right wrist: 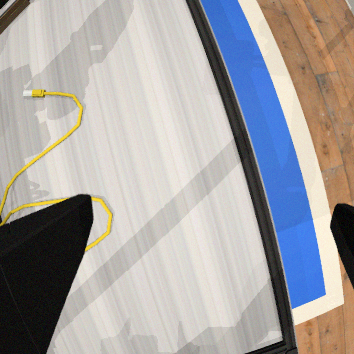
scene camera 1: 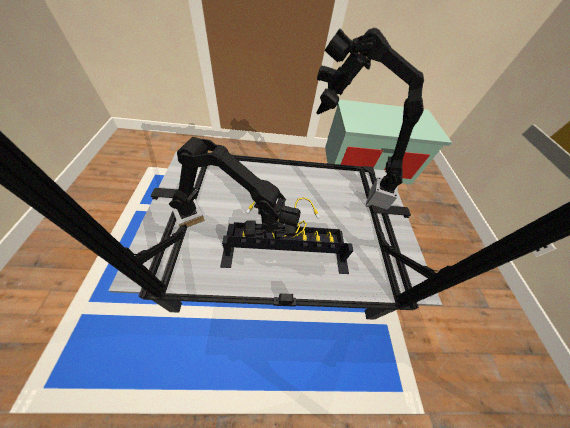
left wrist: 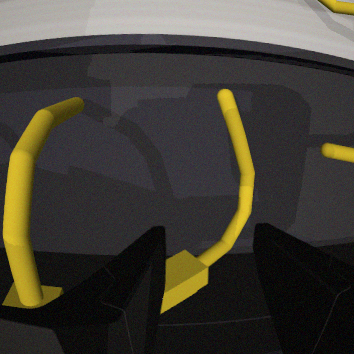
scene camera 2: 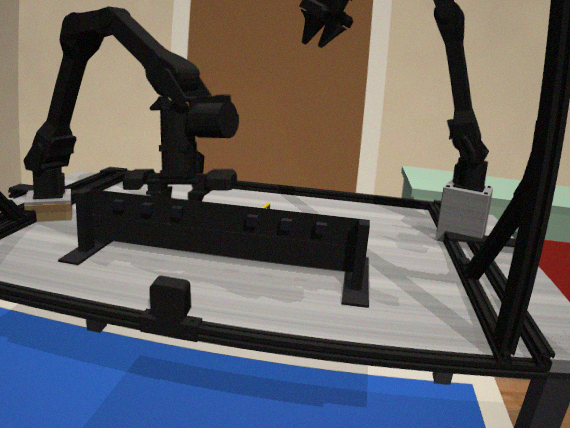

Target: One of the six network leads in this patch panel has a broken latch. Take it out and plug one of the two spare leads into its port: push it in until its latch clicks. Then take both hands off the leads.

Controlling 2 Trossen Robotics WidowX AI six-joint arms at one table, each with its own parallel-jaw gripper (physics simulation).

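Pixels of known places: left gripper, fingertip midpoint: [left wrist: 209,236]; right gripper, fingertip midpoint: [right wrist: 219,212] [scene camera 1: 319,108] [scene camera 2: 311,45]; left arm's base, link origin: [scene camera 1: 186,210] [scene camera 2: 48,195]; right arm's base, link origin: [scene camera 1: 387,186] [scene camera 2: 469,187].
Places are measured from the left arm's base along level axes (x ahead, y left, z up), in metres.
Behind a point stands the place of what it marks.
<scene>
The black patch panel [scene camera 1: 290,245] @(x 0.288, y -0.360, z 0.025 m) [scene camera 2: 215,237] @(x 0.283, y -0.354, z 0.008 m) stands mid-table, with yellow leads in its ports. My left gripper [scene camera 2: 178,193] [left wrist: 209,236] @(x 0.240, y -0.293, z 0.004 m) is over the panel's left half, fingers down behind its front face, partly open and holding nothing. In the left wrist view one lead's yellow plug [left wrist: 187,277] @(x 0.227, y -0.299, z 0.011 m) sits tilted beside the left-hand finger, partly hidden by it; another lead [left wrist: 19,200] @(x 0.217, y -0.242, z 0.039 m) stands farther left. No broken latch can be made out. Spare leads [scene camera 1: 306,201] @(x 0.522, y -0.159, z -0.040 m) [scene camera 1: 251,207] @(x 0.259, y -0.083, z -0.036 m) lie behind the panel; a spare plug [right wrist: 37,93] @(x 0.261, y -0.080, z -0.031 m) shows in the right wrist view. My right gripper [scene camera 2: 312,44] @(x 0.589, y -0.032, z 0.345 m) [right wrist: 219,212] @(x 0.589, y -0.032, z 0.345 m) is wide open, high above the table.
Several leads [scene camera 1: 304,237] @(x 0.345, y -0.367, z 0.051 m) [scene camera 1: 317,238] @(x 0.388, y -0.395, z 0.051 m) stand in the panel's right half. A lead cable [scene camera 1: 301,228] @(x 0.368, y -0.329, z 0.045 m) arches there. A black frame [scene camera 2: 280,347] @(x 0.298, y -0.596, z -0.057 m) edges the table, with a small black block [scene camera 1: 286,299] @(x 0.172, y -0.520, z 0.010 m) [scene camera 2: 170,296] @(x 0.174, y -0.527, z -0.004 m) on its front rail. The left forearm reaches over the table.
</scene>
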